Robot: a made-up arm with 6 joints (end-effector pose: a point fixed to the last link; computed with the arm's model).
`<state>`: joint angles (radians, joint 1 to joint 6).
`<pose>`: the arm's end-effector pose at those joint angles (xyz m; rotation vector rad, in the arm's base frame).
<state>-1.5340 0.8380 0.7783 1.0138 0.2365 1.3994</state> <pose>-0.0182 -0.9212 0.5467 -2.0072 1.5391 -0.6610</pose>
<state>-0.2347 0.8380 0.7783 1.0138 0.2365 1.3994</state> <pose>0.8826 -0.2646 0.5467 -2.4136 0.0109 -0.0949</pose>
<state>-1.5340 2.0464 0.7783 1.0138 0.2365 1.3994</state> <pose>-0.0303 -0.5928 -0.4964 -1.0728 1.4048 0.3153</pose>
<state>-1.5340 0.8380 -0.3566 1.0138 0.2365 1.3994</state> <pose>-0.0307 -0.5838 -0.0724 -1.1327 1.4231 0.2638</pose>
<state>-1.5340 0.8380 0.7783 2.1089 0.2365 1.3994</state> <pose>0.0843 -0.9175 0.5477 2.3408 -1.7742 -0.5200</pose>
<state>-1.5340 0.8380 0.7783 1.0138 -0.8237 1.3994</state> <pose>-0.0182 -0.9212 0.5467 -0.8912 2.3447 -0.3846</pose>
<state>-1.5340 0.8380 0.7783 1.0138 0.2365 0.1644</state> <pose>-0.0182 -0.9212 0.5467 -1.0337 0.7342 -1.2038</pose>
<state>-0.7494 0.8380 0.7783 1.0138 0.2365 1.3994</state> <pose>0.6379 -0.6648 0.5467 -2.3551 0.6312 -0.3287</pose>
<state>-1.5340 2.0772 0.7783 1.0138 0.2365 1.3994</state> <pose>-0.0312 -0.5691 -0.5143 -1.0476 1.3967 0.3365</pose>
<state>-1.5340 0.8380 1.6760 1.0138 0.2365 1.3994</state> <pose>-0.0286 -0.6399 1.0417 2.3271 -1.2043 1.4324</pose>
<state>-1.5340 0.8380 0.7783 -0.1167 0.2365 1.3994</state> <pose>-0.0642 -0.9172 0.4517 -1.1271 0.8813 -1.4304</pose>
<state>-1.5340 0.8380 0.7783 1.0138 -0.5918 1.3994</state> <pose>-0.0182 -0.9212 0.5467 -1.1607 2.2129 -0.4548</pose>
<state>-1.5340 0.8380 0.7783 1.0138 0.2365 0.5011</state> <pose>-0.0182 -0.9212 0.5467 -1.3091 0.9584 -1.1016</pose>
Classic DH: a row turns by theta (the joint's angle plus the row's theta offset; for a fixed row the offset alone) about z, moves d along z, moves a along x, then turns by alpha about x. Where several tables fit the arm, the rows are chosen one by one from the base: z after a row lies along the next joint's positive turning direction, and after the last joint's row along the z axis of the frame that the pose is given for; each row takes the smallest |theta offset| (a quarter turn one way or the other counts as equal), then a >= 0, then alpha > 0; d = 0 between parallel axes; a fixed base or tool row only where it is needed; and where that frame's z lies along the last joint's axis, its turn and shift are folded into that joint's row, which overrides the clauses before.
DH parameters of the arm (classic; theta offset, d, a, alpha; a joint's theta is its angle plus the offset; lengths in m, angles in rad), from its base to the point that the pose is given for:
joint 1: 0 0.2632 0 -1.5708
joint 2: -1.5708 0 0.357 3.1416
joint 3: 0 0 0 -1.5708
joint 4: 0 -0.6507 0 1.5708
joint 5: 0 0.0986 0 -1.5708
joint 6: 1.5708 0 0 1.5708
tool (fixed): -1.5708 0 0 0

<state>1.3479 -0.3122 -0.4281 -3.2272 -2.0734 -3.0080</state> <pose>0.0230 0.5461 0.5361 1.2145 -1.5892 0.6671</pose>
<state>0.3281 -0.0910 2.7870 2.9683 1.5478 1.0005</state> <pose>-0.6609 -0.1224 0.7718 1.8176 -0.3220 1.6642</pose>
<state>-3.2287 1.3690 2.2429 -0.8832 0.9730 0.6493</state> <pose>-0.8173 0.1342 0.7848 1.8413 0.5393 1.7212</pose>
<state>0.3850 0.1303 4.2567 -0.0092 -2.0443 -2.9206</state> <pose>-0.2542 -0.2094 0.0755 -1.5051 -0.0084 -2.5155</pose>
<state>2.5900 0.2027 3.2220 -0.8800 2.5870 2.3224</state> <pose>0.5139 -0.2424 0.7677 1.2416 2.3444 -0.0682</pose>
